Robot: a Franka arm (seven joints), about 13 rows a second.
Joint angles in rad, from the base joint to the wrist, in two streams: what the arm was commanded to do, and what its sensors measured. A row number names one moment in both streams.
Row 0, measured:
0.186 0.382 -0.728 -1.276 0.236 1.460 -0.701
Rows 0 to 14, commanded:
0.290 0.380 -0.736 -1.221 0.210 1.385 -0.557
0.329 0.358 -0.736 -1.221 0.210 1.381 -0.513
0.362 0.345 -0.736 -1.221 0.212 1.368 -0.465
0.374 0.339 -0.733 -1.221 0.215 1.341 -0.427
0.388 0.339 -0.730 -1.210 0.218 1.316 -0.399
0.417 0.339 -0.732 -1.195 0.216 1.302 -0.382
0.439 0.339 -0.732 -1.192 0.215 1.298 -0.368
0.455 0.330 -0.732 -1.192 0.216 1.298 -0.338
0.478 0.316 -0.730 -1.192 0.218 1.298 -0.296
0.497 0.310 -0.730 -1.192 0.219 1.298 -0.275
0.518 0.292 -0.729 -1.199 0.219 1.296 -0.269
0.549 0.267 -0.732 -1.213 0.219 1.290 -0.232
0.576 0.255 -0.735 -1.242 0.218 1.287 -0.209
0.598 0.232 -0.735 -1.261 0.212 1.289 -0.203
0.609 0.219 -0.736 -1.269 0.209 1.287 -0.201
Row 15, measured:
0.566 0.280 -0.727 -1.212 0.231 1.290 -0.228
